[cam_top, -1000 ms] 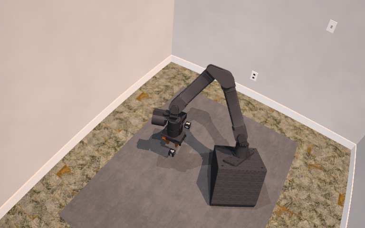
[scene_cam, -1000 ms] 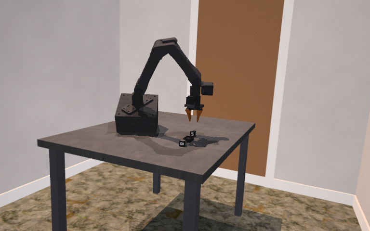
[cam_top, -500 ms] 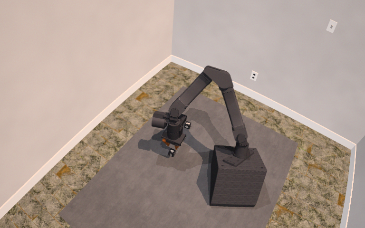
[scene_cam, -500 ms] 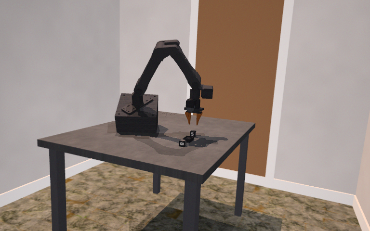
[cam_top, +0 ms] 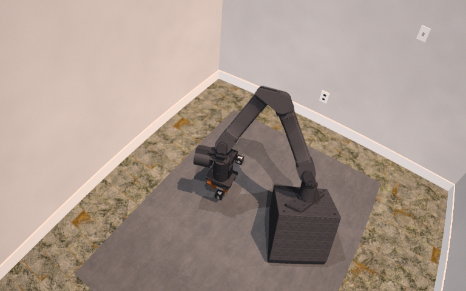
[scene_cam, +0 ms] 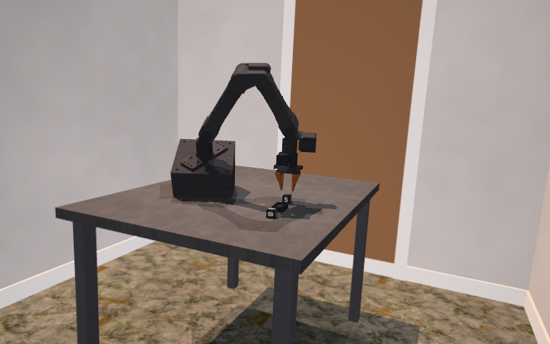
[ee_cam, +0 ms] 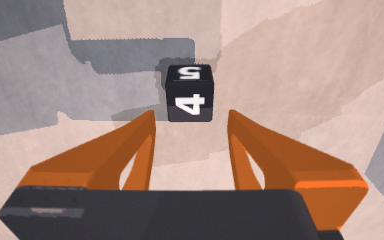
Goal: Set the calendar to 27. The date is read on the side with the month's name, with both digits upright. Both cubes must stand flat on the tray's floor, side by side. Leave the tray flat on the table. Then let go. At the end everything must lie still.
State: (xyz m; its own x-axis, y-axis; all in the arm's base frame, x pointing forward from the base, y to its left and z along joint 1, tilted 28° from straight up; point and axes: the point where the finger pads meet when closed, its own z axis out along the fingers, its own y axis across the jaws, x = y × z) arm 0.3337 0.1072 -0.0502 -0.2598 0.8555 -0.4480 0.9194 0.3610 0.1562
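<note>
Now: the black cube 40 mm below my hand. Also, from my hand: black digit cube 60 mm ahead, 210 mm to the right, 40 mm below; then black tray 30 mm ahead, 100 mm to the right, 50 mm below.
</note>
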